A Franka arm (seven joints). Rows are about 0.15 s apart.
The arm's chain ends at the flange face. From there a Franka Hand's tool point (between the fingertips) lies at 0.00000 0.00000 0.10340 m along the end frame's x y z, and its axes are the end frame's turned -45 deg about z.
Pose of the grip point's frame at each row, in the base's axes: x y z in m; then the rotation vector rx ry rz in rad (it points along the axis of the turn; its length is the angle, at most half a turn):
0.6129, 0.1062, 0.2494, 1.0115, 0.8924, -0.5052
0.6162, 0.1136, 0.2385, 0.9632, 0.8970, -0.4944
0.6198, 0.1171, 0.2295, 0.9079, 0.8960, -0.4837
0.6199, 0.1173, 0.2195, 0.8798, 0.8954, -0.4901
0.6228, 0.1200, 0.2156, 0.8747, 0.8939, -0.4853
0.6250, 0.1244, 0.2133, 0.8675, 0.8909, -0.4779
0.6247, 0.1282, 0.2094, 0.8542, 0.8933, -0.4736
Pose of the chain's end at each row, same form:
0.5715, 0.1977, 0.2249, 1.2612, 0.4323, 0.1596
0.5719, 0.2029, 0.2108, 1.2199, 0.4552, 0.1763
0.5727, 0.2036, 0.1980, 1.1702, 0.4757, 0.1940
0.5720, 0.2026, 0.1860, 1.1439, 0.4856, 0.1911
0.5746, 0.2049, 0.1816, 1.1391, 0.4864, 0.1967
0.5763, 0.2088, 0.1787, 1.1319, 0.4866, 0.2053
0.5751, 0.2118, 0.1741, 1.1211, 0.4940, 0.2108

